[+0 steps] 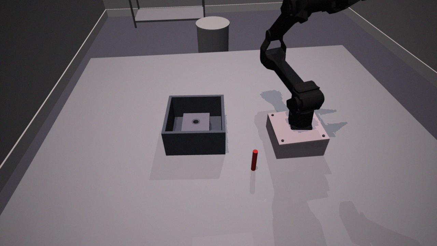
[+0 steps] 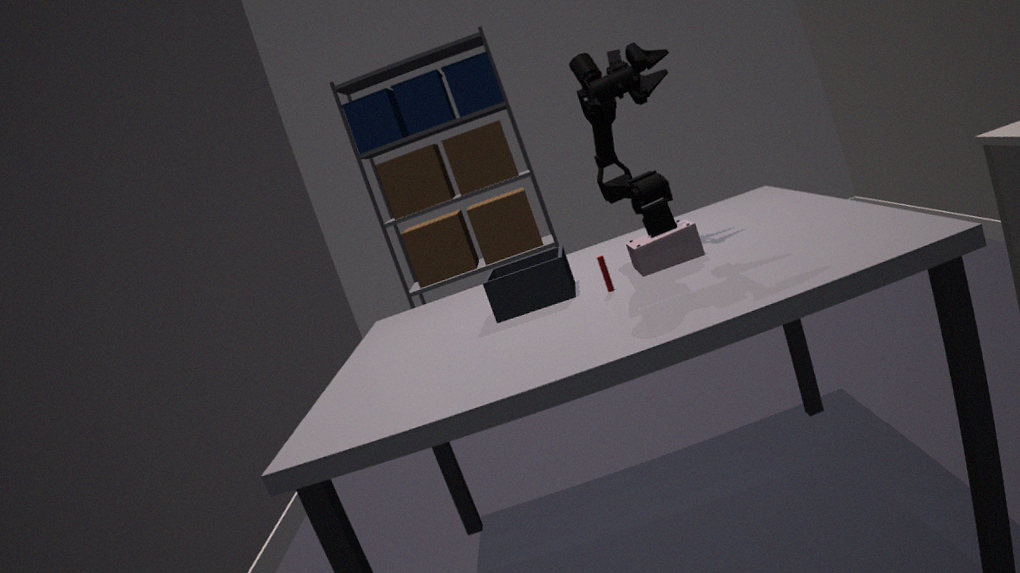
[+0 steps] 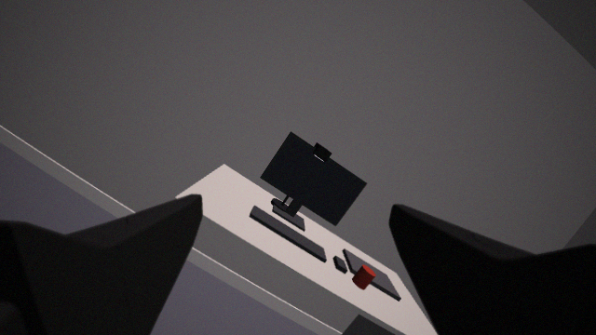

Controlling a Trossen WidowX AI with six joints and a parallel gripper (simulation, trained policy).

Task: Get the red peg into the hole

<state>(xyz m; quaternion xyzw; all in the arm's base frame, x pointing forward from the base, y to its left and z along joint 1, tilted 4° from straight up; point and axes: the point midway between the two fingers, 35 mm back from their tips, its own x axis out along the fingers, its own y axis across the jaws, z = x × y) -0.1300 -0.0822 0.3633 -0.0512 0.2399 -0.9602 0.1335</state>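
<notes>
Now: gripper tip 280 mm short of the red peg, 240 mm to the right of it and 400 mm above it. Round my gripper tip: light plate (470 mm ahead, 110 mm to the left, 400 mm below); dark box (470 mm ahead, 110 mm to the left, 420 mm below).
</notes>
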